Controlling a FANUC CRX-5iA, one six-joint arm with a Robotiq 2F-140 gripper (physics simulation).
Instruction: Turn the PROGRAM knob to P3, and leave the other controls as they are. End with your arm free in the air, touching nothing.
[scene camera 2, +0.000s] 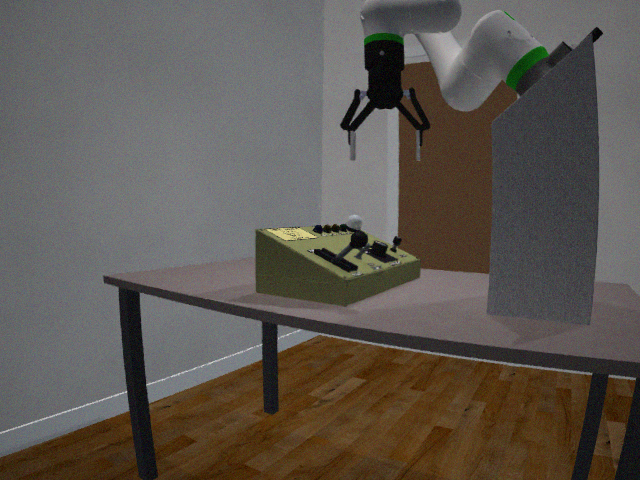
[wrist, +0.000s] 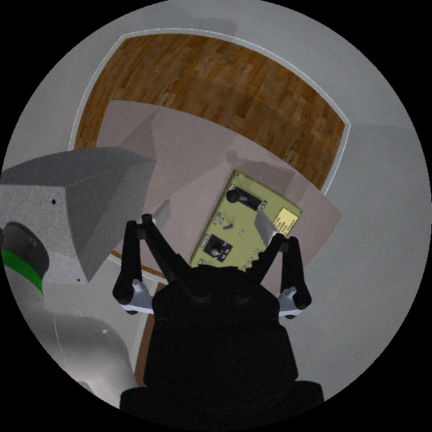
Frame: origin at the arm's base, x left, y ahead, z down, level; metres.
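Seen in the pictures: gripper, between the fingertips: (scene camera 2: 385, 160); arm's base, origin of its link: (scene camera 2: 550, 92).
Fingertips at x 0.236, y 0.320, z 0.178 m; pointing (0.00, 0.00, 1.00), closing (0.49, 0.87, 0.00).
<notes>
Offsets run from my fingertips to a thing's top centre. "spot": to the spot under its first point.
The olive-green control box (scene camera 2: 305, 279) (wrist: 250, 220) stands on the table. A black knob on a black square plate, which appears to be the PROGRAM knob @[dy +0.169, dx -0.214, dz +0.199 m] (scene camera 2: 379, 248) (wrist: 216, 251), sits on its sloped face. The small marks around it are too blurred to read, so its setting cannot be told. My gripper (scene camera 2: 385, 155) (wrist: 213, 211) is open and empty, pointing down high above the box and touching nothing.
A black ball-ended lever @[dy +0.064, dx +0.009, dz +0.160 m] (scene camera 2: 358, 239) (wrist: 233, 196) rises from a slot, with a small toggle @[dy +0.135, dx -0.098, dz +0.198 m] (scene camera 2: 361, 252) (wrist: 228, 226) beside it. A white dome @[spot: dy +0.329, dx -0.290, dz +0.153 m] (scene camera 2: 354, 222), coloured caps and a yellow note @[spot: dy +0.275, dx +0.030, dz +0.179 m] (scene camera 2: 291, 234) (wrist: 285, 221) are on the box. The grey pedestal (scene camera 2: 542, 206) (wrist: 107, 200) stands nearby.
</notes>
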